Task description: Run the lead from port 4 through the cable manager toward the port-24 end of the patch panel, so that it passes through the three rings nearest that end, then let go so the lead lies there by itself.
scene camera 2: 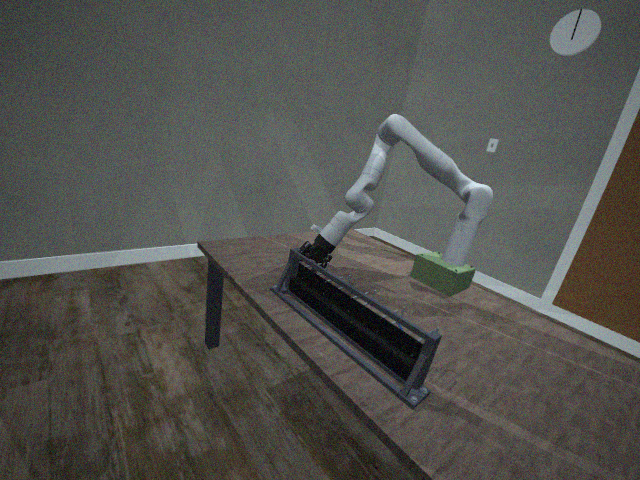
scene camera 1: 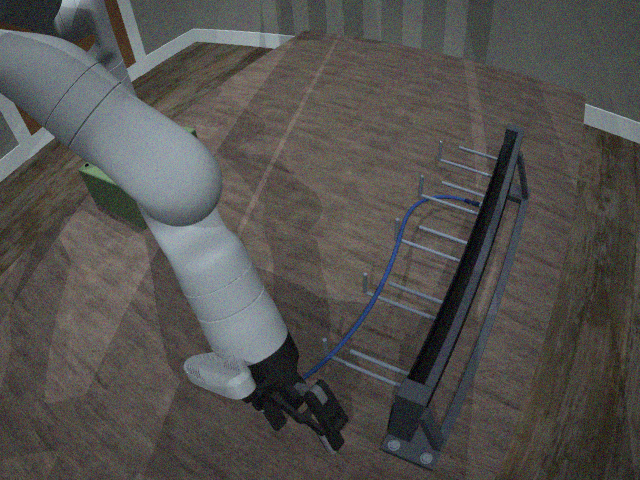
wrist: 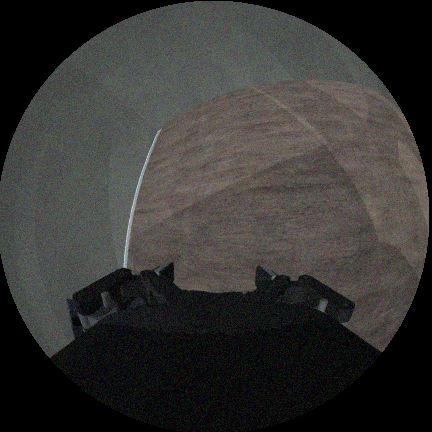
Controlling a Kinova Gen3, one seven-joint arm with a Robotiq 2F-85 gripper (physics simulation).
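The black patch panel [scene camera 1: 480, 232] [scene camera 2: 356, 322] stands upright in its grey frame, with the cable manager's rings [scene camera 1: 413, 291] sticking out from its front. The blue lead [scene camera 1: 388, 265] leaves the panel towards its far end. It curves out and runs along the ring tips towards the near end, close inside the upright posts at the nearer rings. Its near end is hidden behind my gripper [scene camera 1: 307, 432] [wrist: 215, 277]. My gripper is open, low beyond the near end of the panel. No lead shows between the fingers in the wrist view.
The green base block [scene camera 1: 114, 200] [scene camera 2: 443, 274] of the arm stands across the table from the panel. The frame's near foot [scene camera 1: 410, 453] is right of my gripper. The table edge [scene camera 2: 302, 356] runs behind the panel.
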